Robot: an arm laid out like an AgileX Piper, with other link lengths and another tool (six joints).
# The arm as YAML. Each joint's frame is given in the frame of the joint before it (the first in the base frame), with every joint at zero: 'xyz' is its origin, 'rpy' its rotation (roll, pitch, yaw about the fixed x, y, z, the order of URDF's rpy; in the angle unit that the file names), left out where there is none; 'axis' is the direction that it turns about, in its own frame. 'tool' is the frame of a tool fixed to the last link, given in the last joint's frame.
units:
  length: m
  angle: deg
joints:
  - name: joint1
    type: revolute
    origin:
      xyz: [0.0, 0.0, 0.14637]
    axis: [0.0, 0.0, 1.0]
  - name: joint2
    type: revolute
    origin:
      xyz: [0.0, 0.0, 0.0]
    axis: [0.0, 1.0, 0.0]
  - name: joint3
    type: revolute
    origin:
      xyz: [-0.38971, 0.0, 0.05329]
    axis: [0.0, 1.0, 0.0]
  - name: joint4
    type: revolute
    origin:
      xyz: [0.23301, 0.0, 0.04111]
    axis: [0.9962, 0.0, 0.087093]
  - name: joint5
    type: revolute
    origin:
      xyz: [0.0, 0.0, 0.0]
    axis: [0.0, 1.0, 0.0]
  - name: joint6
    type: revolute
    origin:
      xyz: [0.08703, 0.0, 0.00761]
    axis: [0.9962, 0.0, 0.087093]
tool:
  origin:
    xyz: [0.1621, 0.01, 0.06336]
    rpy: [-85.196, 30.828, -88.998]
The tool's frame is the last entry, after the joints.
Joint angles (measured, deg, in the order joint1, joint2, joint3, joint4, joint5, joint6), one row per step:
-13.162 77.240 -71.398 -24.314 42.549 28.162
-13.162 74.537 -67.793 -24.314 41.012 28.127
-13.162 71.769 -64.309 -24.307 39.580 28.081
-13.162 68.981 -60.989 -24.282 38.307 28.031
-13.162 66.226 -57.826 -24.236 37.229 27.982
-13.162 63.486 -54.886 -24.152 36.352 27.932
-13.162 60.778 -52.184 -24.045 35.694 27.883
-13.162 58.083 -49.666 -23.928 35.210 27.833
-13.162 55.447 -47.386 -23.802 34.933 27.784
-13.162 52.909 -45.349 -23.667 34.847 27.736
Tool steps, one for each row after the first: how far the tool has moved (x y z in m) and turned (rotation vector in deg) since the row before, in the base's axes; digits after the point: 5 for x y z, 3 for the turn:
-0.01540 0.00614 -0.00388 -0.122 -0.474 0.655
-0.01573 0.00611 -0.00372 -0.137 -0.560 0.617
-0.01584 0.00594 -0.00374 -0.128 -0.602 0.552
-0.01575 0.00564 -0.00429 -0.095 -0.555 0.469
-0.01558 0.00533 -0.00419 -0.068 -0.588 0.383
-0.01530 0.00493 -0.00408 -0.052 -0.599 0.290
-0.01507 0.00459 -0.00410 -0.051 -0.612 0.218
-0.01460 0.00414 -0.00400 -0.045 -0.604 0.133
-0.01391 0.00366 -0.00392 -0.034 -0.576 0.055

